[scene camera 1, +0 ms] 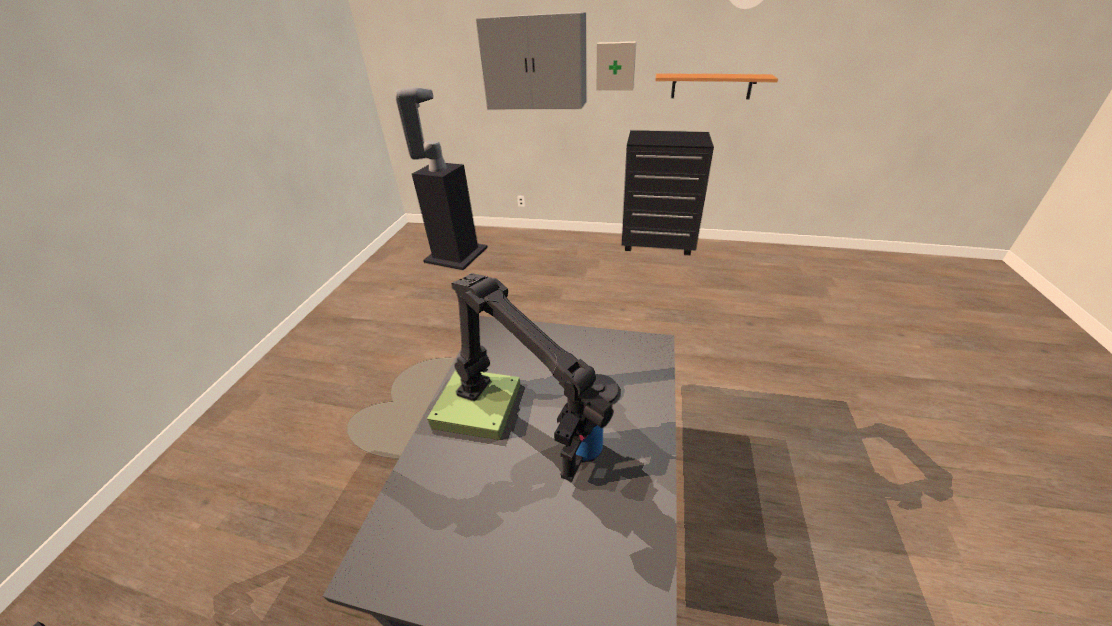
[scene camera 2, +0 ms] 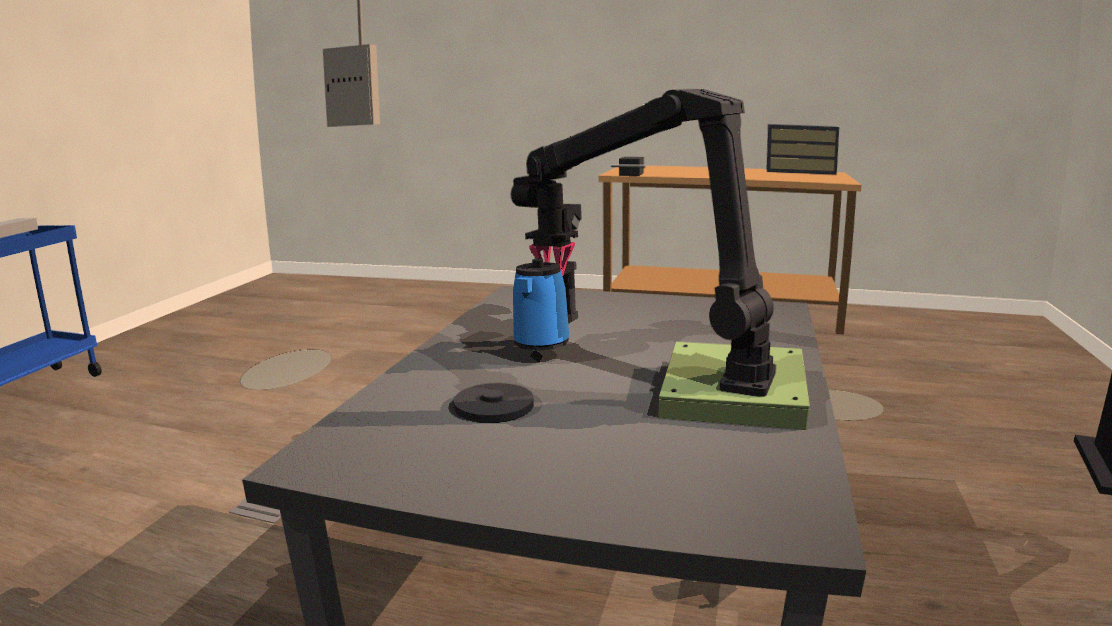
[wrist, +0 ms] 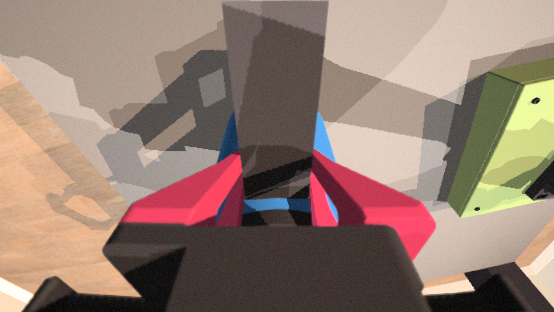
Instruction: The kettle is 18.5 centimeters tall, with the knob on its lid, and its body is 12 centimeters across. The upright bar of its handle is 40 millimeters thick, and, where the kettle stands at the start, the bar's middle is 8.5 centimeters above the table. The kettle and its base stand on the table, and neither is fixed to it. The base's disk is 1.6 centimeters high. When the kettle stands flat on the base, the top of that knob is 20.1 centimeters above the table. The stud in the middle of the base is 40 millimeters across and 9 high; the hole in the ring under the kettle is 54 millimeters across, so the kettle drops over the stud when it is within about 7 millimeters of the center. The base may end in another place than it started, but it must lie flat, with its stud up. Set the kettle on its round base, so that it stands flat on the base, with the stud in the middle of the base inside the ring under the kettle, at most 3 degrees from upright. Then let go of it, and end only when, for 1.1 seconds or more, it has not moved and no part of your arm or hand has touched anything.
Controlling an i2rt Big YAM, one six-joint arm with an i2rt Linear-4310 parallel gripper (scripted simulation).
Scene:
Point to a blue kettle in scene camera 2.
544,304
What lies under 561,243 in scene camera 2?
The gripper.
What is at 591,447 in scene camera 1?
A blue kettle.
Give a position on a round base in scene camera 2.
500,402

